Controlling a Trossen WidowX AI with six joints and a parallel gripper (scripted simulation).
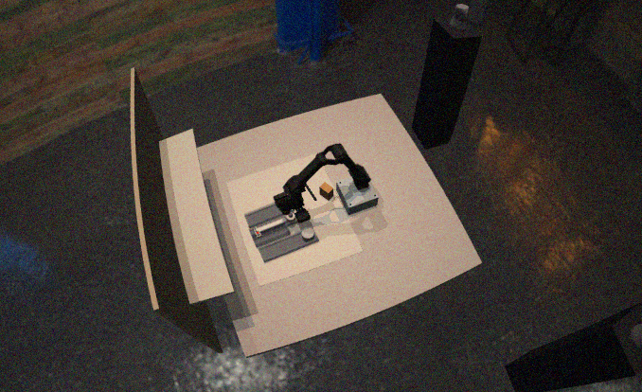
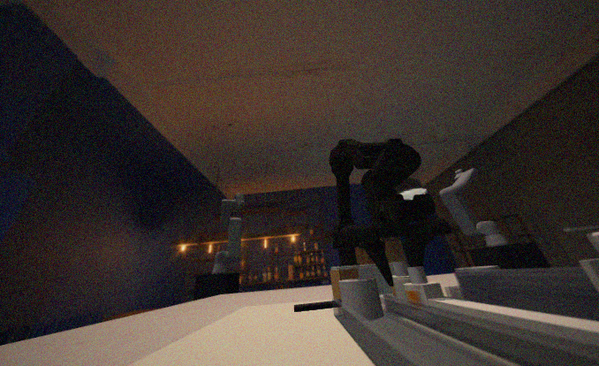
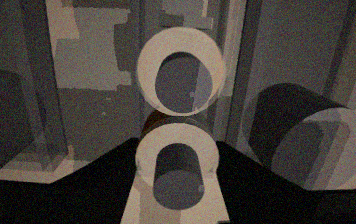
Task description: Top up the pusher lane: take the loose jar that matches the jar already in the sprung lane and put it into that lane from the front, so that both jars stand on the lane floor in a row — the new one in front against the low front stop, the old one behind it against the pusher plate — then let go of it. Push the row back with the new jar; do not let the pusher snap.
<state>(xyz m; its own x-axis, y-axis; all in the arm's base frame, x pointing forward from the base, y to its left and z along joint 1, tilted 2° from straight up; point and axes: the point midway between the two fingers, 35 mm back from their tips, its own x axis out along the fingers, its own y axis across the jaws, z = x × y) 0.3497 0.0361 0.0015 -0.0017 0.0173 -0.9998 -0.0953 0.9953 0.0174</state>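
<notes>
Right now the grey lane unit is 140 mm ahead of my gripper tip, 40 mm to the left of it and 20 mm below it. From my gripper tip the other things lie so: red mark: 230 mm ahead, 60 mm to the left, 30 mm above; thin black stick: 100 mm behind, 130 mm to the right, 30 mm below.
</notes>
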